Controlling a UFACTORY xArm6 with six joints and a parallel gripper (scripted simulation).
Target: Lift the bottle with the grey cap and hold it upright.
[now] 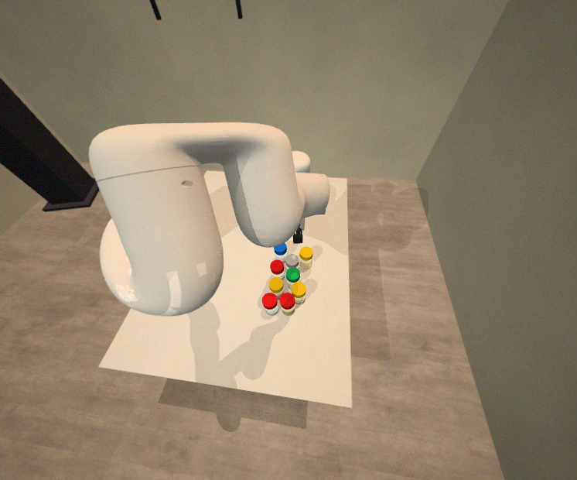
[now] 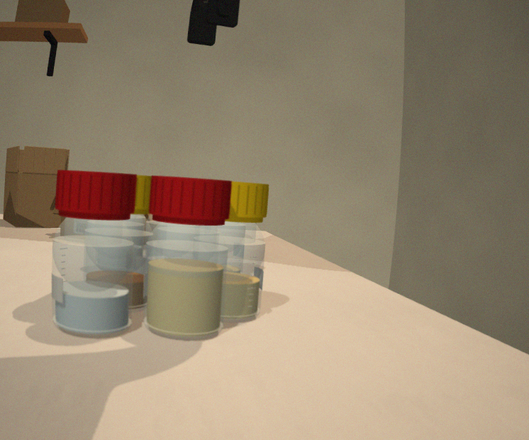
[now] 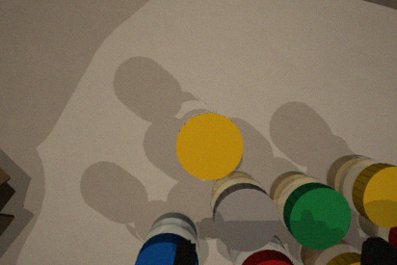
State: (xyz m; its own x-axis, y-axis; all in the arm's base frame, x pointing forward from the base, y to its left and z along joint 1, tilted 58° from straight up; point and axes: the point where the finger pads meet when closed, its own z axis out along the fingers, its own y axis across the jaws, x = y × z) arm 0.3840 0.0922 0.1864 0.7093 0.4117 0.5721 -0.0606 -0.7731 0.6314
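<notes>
Right now the grey-capped bottle is 2 cm behind my hand, 1 cm to the right of it and 23 cm below it. The rest, counted from my hand: green-capped bottle: 3 cm behind, 7 cm to the right, 23 cm below; yellow-capped bottle: 4 cm ahead, 2 cm to the left, 23 cm below; blue-capped bottle: 6 cm behind, 6 cm to the left, 23 cm below.
</notes>
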